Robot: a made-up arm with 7 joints. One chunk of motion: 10 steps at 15 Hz.
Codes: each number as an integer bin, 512 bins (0 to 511) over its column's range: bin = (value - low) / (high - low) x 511, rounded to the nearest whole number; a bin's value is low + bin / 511 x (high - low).
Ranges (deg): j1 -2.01..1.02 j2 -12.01..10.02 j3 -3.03..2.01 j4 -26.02..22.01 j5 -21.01..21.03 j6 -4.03..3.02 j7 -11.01..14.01
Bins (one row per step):
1: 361 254 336 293 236 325 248
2: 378 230 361 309 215 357 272
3: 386 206 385 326 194 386 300
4: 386 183 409 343 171 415 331
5: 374 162 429 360 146 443 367
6: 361 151 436 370 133 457 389
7: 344 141 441 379 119 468 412
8: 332 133 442 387 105 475 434
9: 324 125 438 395 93 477 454
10: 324 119 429 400 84 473 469
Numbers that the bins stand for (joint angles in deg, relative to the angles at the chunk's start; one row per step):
1: 0.13 -1.06 0.28 1.52 -1.59 0.45 1.13
2: 0.23 -2.09 0.53 3.02 -3.32 0.90 2.31
3: 0.28 -3.13 0.77 4.62 -5.05 1.30 3.68
4: 0.28 -4.12 1.00 6.22 -6.94 1.70 5.20
5: 0.21 -5.03 1.20 7.82 -9.00 2.08 6.96
6: 0.13 -5.50 1.27 8.76 -10.07 2.27 8.04
7: 0.03 -5.93 1.32 9.60 -11.22 2.43 9.16
8: -0.04 -6.28 1.33 10.35 -12.37 2.52 10.24
9: -0.09 -6.62 1.29 11.11 -13.36 2.55 11.22
10: -0.09 -6.88 1.20 11.58 -14.10 2.50 11.95

